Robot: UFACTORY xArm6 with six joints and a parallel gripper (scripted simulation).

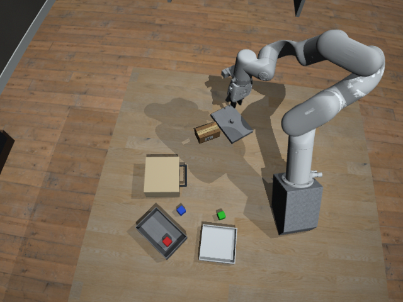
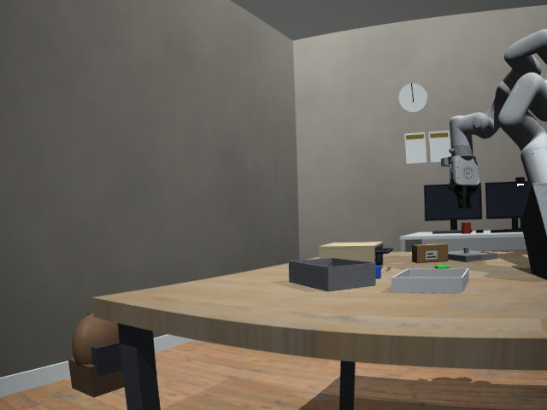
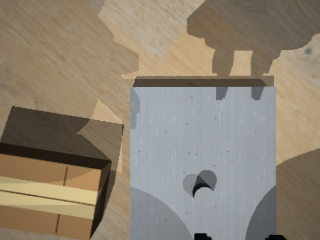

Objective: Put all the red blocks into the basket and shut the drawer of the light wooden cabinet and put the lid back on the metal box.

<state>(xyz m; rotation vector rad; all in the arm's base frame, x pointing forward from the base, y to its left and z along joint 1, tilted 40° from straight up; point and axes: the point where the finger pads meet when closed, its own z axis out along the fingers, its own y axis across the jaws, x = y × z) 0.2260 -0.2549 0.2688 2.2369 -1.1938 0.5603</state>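
My hand is 550 mm to the right of the grey metal box, 320 mm short of it and 160 mm above it. Also, from my hand: brown cardboard box (150 mm below, 120 mm ahead, 70 mm to the left); then grey lid (170 mm below); then drawer (310 mm to the left, 300 mm ahead, 150 mm below).
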